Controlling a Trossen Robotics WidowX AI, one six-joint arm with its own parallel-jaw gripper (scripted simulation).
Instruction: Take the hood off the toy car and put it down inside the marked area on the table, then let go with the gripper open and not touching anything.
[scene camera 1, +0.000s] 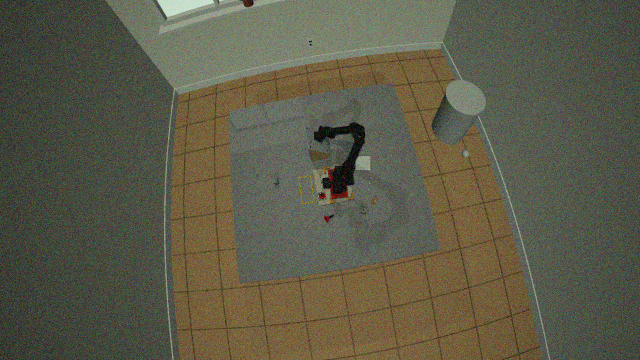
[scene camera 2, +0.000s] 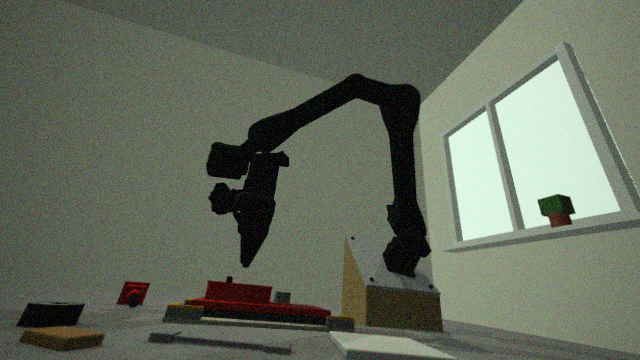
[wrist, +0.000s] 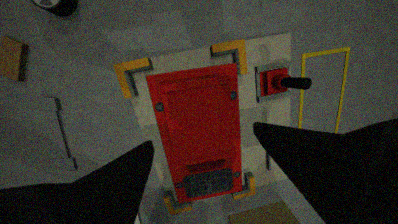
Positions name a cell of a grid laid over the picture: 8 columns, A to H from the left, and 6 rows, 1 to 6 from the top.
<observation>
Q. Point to a red hood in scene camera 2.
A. D5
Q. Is my gripper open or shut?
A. Open.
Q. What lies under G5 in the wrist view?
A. My gripper.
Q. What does my gripper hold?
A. Nothing.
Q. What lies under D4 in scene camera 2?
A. My gripper.
</observation>
